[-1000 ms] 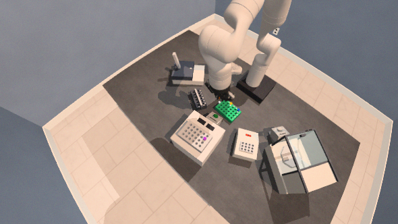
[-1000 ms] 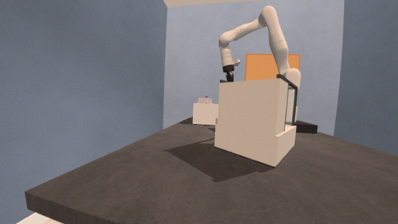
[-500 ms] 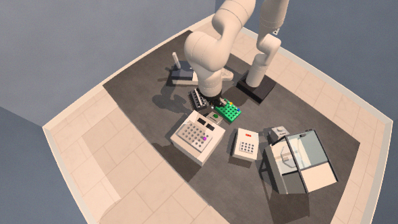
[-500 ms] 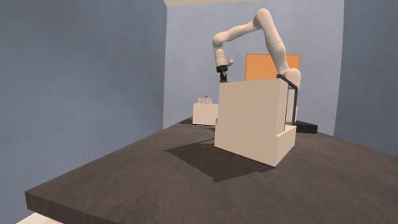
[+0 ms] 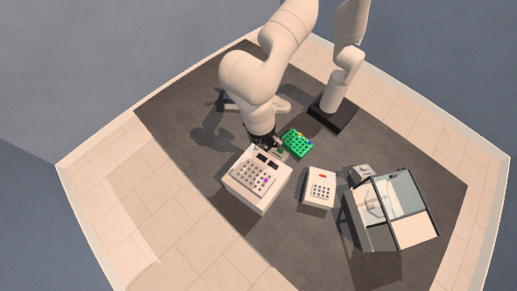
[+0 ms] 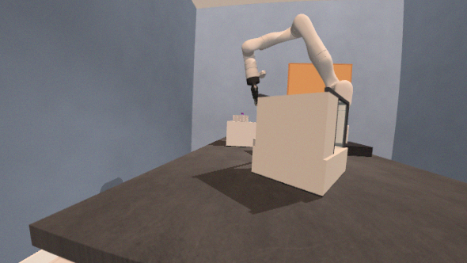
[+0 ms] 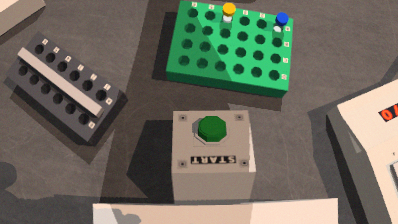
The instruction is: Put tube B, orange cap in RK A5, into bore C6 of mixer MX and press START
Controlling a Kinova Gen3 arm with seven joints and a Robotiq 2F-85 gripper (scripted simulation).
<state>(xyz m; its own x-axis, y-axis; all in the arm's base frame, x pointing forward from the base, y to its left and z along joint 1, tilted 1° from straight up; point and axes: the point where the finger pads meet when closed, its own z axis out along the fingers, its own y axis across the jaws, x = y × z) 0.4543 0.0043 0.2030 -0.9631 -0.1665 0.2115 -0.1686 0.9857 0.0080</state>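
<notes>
Right now my hand is 8 cm short of the grey mixer block, 3 cm to the right of it and 10 cm above it. Also, from my hand: green tube rack: 19 cm behind, 1 cm to the left, 24 cm below; green start key: 9 cm behind, 18 cm below; orange-capped tube: 1 cm behind, 4 cm below.
</notes>
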